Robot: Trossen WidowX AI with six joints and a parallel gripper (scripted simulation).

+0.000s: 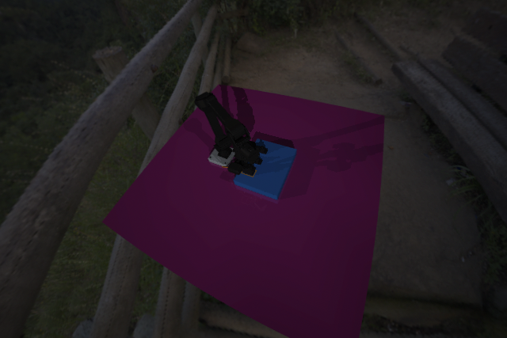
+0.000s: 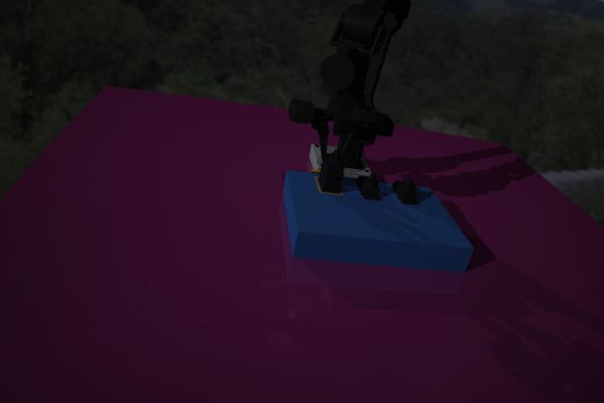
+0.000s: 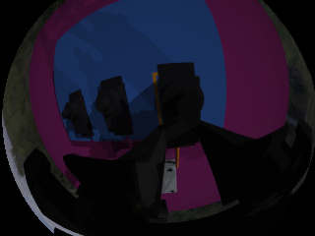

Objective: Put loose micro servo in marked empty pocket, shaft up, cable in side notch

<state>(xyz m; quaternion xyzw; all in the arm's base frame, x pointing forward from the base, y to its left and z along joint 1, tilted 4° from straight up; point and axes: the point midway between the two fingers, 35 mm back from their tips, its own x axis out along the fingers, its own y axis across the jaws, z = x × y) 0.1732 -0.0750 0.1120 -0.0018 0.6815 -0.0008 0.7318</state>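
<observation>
The blue deck lies 12 cm ahead of my gripper tip, 8 cm to the left of it and 7 cm below it.
</observation>
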